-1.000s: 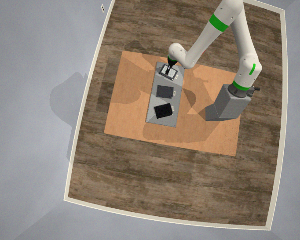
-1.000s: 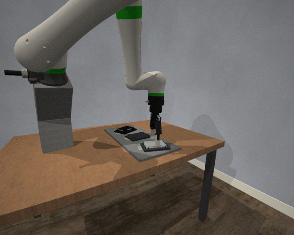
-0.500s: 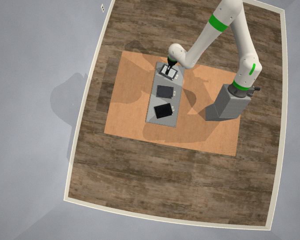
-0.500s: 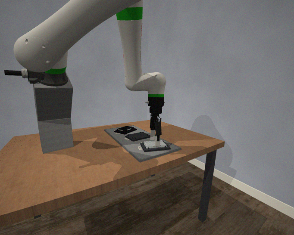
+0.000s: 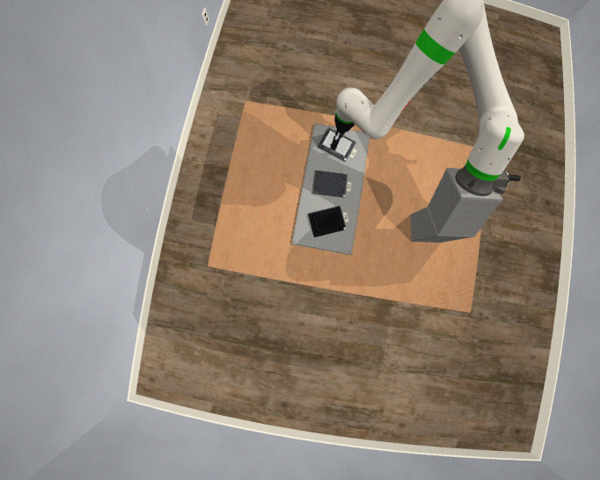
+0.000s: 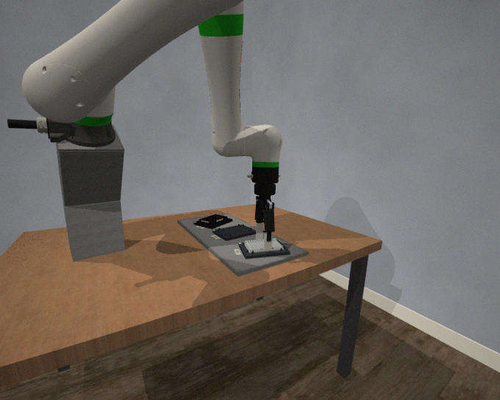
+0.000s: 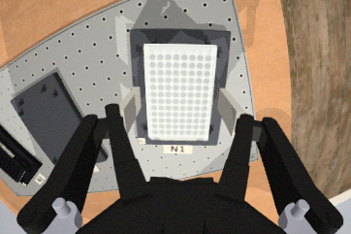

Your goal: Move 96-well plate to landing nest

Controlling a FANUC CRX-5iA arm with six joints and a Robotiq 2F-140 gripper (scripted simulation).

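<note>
The white 96-well plate M06 lies 3 cm below my hand. Round my hand: dark plate nest N1: 4 cm below; then dark landing nest N3: 22 cm to the left, 4 cm below, 3 cm ahead; then N1 label: 9 cm behind, 5 cm below, 4 cm to the left.
</note>
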